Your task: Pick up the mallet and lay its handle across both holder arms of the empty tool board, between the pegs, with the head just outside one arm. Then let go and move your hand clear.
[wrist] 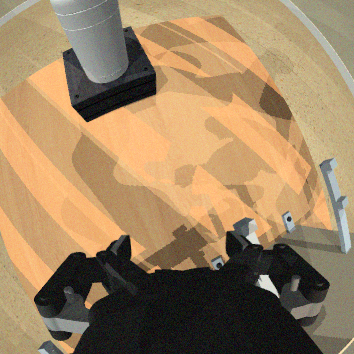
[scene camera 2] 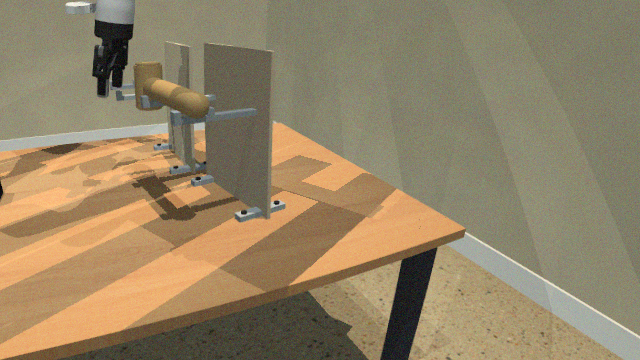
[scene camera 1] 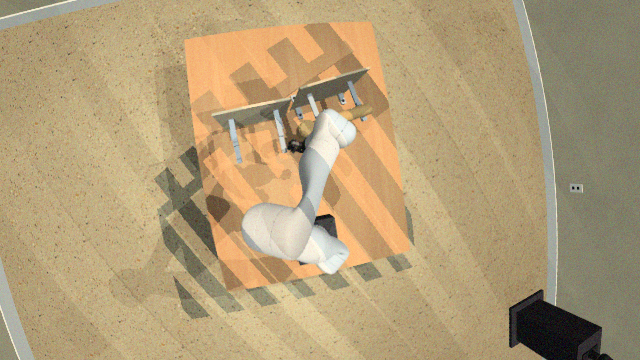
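Pixels of known places: gripper, fingertip midpoint: [wrist: 178,243] [scene camera 2: 110,91]; arm's base at its link origin: [wrist: 106,65].
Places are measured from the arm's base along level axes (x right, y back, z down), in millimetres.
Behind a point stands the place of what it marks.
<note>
The wooden mallet [scene camera 1: 362,112] @[z -168, x 245, y -434 mm] [scene camera 2: 172,92] @[z -161, x 214, y -421 mm] lies across both arms of the right-hand tool board [scene camera 1: 334,87] @[z -95, x 186, y -560 mm] [scene camera 2: 237,135] @[z -58, x 177, y -559 mm]. Its head is upright just outside that board's left arm; its handle points right. The mallet does not show in the wrist view. The empty tool board [scene camera 1: 252,115] @[z -92, x -140, y -512 mm] [scene camera 2: 176,57] @[z -191, x -126, y -512 mm] stands to the left, with its outer arm [scene camera 1: 235,141] @[z -116, x -218, y -429 mm] [wrist: 336,205] @[z -115, x -210, y -420 mm] and inner arm [scene camera 1: 279,131] @[z -116, x -57, y -430 mm] [wrist: 246,226] @[z -128, x -53, y -353 mm] bare. My gripper [scene camera 1: 296,146] @[z -138, x 15, y -331 mm] [scene camera 2: 109,91] @[z -138, x 15, y -331 mm] [wrist: 178,243] @[z -138, x 15, y -331 mm] is open and empty, in front of the mallet head and near the inner arm's tip, apart from the mallet in scene camera 2.
The black robot base [scene camera 1: 327,222] @[z -1, x 61, y -41 mm] [wrist: 110,97] @[z 32, x 18, y -61 mm] stands at the near side of the wooden table [scene camera 1: 370,230] @[z 86, x 266, y 70 mm] [scene camera 2: 350,230] @[z 86, x 398, y -697 mm] [wrist: 30,120] @[z 86, x 248, y 45 mm]. Low bolted feet [scene camera 2: 202,180] [wrist: 288,221] hold the boards. My arm hides part of the mallet and the right board's arms in scene camera 1.
</note>
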